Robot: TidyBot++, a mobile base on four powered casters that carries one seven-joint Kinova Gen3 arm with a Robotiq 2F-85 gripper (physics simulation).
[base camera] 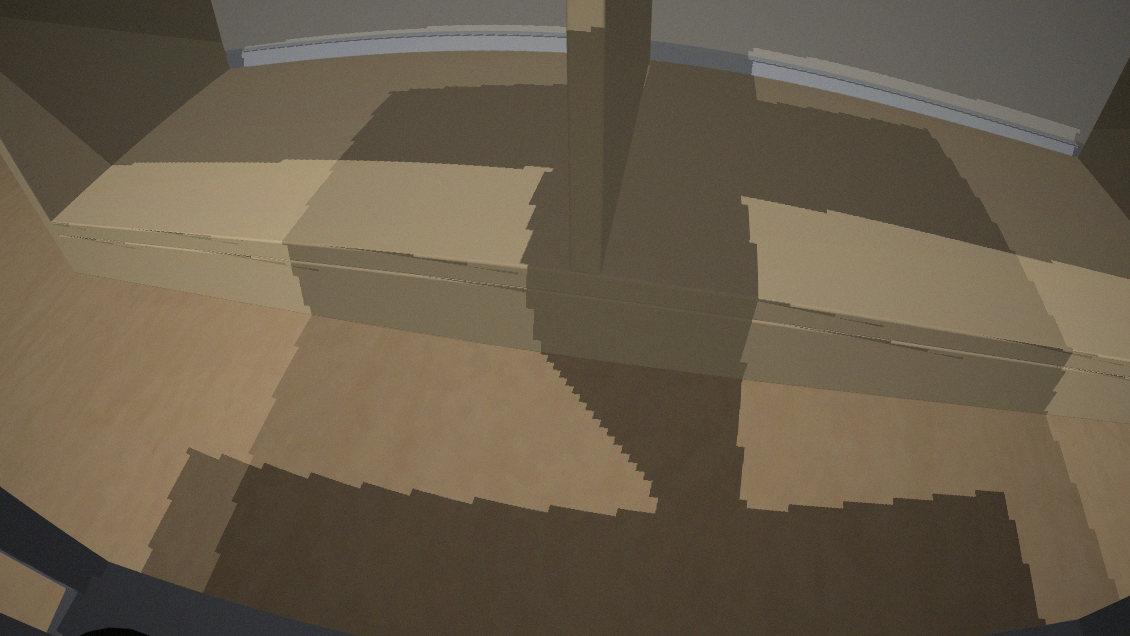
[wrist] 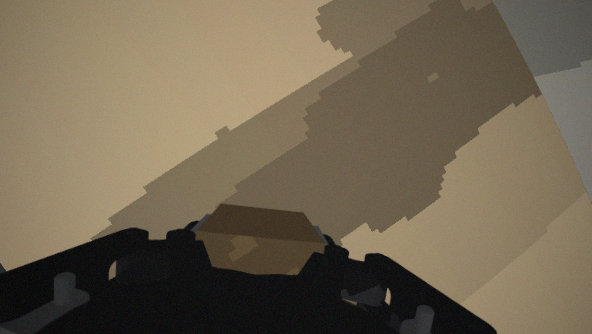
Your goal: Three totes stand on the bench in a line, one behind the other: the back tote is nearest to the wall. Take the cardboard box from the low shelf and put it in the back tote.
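Frame: origin at the arm's base, x up, y back, z right, level; metres.
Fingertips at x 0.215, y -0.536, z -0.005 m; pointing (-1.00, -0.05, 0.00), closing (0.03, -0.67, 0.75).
Offsets run from my fingertips to a thing's top centre. "spot": to the spot under its first point. Level surfaces: height alone.
The brown cardboard box @(spot: dx +0.059, dy -0.011, dz -0.012 m) (wrist: 260,240) shows at the lower middle of the wrist view, between the two fingertips, with a finger pad touching each side. My gripper (wrist: 261,236) is shut on the cardboard box. The black gripper body hides the near part of the box. A pale tan board surface @(dx -0.001 m) (wrist: 150,90) lies beneath and beyond the box, crossed by dark shadows; I cannot tell whether the box touches it. The three totes do not show in either view, and neither the gripper nor the box shows in the base camera view.
In the base camera view, a wooden cabinet's base board @(dx -0.532 m) (base camera: 411,197) runs across, with an upright post @(spot: dx -0.438, dy +0.143, dz -0.010 m) (base camera: 585,142) near its middle and a side panel (base camera: 47,150) at the left. A grey wall (base camera: 395,11) stands behind. A grey surface (wrist: 560,35) borders the board at the wrist view's upper right.
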